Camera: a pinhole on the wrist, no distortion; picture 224 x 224 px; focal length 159.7 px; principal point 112.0 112.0 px. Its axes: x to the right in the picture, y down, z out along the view. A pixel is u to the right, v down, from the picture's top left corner.
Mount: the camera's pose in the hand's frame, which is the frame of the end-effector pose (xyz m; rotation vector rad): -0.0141 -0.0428 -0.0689 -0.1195 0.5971 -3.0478
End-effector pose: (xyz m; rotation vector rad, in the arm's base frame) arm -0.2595 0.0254 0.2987 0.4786 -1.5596 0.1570
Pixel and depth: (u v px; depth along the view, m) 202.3 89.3 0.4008
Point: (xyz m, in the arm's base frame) -0.5160 -0.2003 0.0458
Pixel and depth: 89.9 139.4 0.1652
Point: -0.2736 -0.1237 0.2916
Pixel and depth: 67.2 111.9 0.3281
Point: -0.4032 -0.2293 0.3564
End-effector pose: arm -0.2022 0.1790 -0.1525 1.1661 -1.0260 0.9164
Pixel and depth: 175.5 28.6 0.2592
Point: -0.2455 -0.0536 -0.2319
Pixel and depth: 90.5 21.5 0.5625
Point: -0.3001 -0.3664 0.0064
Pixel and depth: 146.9 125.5 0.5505
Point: -0.0089 -0.2983 -0.2809
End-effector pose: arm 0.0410 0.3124 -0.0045 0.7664 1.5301 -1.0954
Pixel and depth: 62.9 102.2 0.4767
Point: -0.0258 -0.1143 -0.1321
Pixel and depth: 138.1 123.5 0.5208
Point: -0.0396 -0.1604 0.1082
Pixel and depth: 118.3 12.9 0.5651
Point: 0.3248 -0.2047 -0.0397
